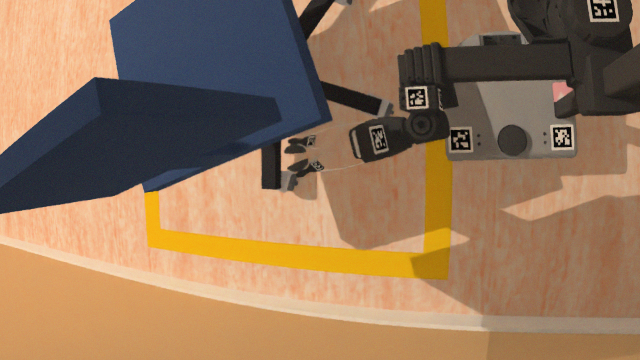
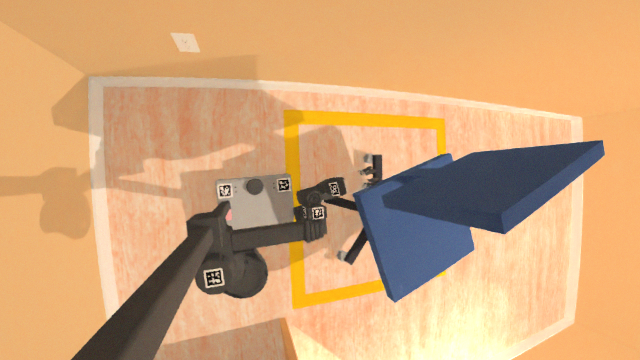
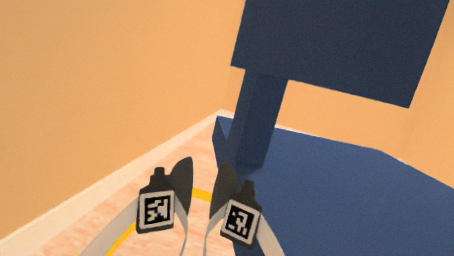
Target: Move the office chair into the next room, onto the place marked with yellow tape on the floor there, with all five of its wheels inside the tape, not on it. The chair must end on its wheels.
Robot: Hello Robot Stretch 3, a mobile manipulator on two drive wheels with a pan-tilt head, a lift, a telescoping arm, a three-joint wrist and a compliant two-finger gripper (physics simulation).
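Frame: origin at the robot's base, x ahead, y left, z up, level; millimetres.
Seen in the pictures: gripper, fingertip midpoint: (image 1: 287,159) (image 2: 376,174) (image 3: 204,178); robot's base, link origin: (image 1: 510,139) (image 2: 254,185).
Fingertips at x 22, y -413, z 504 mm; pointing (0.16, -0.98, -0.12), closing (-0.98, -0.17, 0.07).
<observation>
Pixels of each thing's top centre, then the offset from my fingertips to it. "spot": a spot on its surface instead.
- backrest post, surface spot: (image 3: 254,123) spot: 28 mm back, 139 mm right, 23 mm up
- wall outlet, top centre: (image 2: 182,33) 501 mm ahead, 611 mm left, 46 mm down
The office chair, with blue seat (image 1: 214,67) (image 2: 413,240) (image 3: 334,197) and blue backrest (image 1: 133,129) (image 2: 467,186) (image 3: 334,46), stands upright over the yellow tape square (image 1: 286,253) (image 2: 363,119) (image 3: 201,193). Two black base legs (image 1: 271,168) (image 1: 353,98) (image 2: 357,248) show, their castors inside the tape. The other wheels are hidden under the seat. My gripper (image 1: 296,156) (image 2: 367,176) (image 3: 204,178) is shut with a small gap and holds nothing. It hovers just off the seat's rear corner, beside the backrest post (image 3: 254,123).
My grey base (image 1: 510,121) (image 2: 254,201) sits against the tape's near side, arm reaching over the tape. An orange wall (image 1: 178,322) (image 2: 351,46) with pale baseboard (image 1: 223,293) runs close behind the square. A wall outlet (image 2: 184,41) is at the far left.
</observation>
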